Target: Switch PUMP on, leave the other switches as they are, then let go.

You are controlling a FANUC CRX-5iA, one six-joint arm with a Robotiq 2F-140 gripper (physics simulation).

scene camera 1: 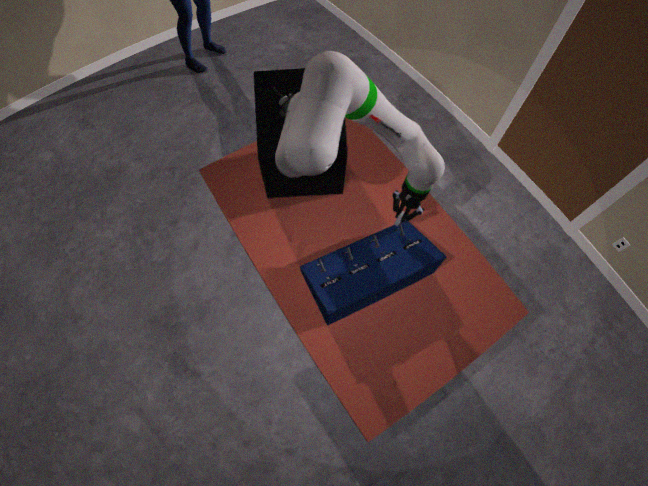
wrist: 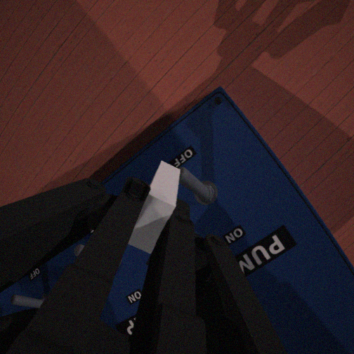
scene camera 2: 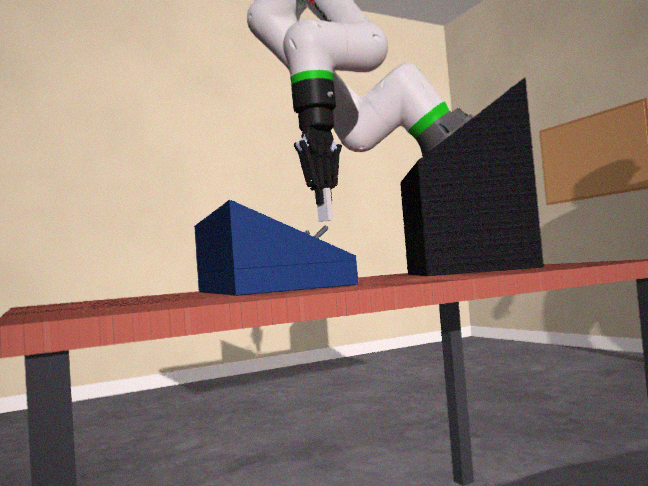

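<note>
The blue sloped switch box (scene camera 1: 366, 298) (scene camera 2: 282, 261) (wrist: 260, 190) sits on the table with four levers. The PUMP switch lever (scene camera 1: 401, 230) (scene camera 2: 321, 231) (wrist: 198, 186) is at the end nearest the box's right corner in scene camera 1. It leans toward its OFF label (wrist: 184, 156), away from its ON label (wrist: 233, 235). My gripper (scene camera 1: 399, 218) (scene camera 2: 324, 209) (wrist: 161, 182) is shut with nothing between its pale fingertips. It points down just above and beside the lever tip; a small gap shows in scene camera 2. The fingers hide part of the PUMP nameplate (wrist: 267, 251).
Other switch levers (scene camera 1: 375, 240) (scene camera 1: 349, 253) (scene camera 1: 321, 265) stand in a row along the box; another lever (wrist: 27, 301) shows at lower left in the wrist view. The black pedestal (scene camera 1: 306, 185) (scene camera 2: 481, 209) stands on the red table (scene camera 1: 486, 298) (scene camera 2: 157, 319) behind the box.
</note>
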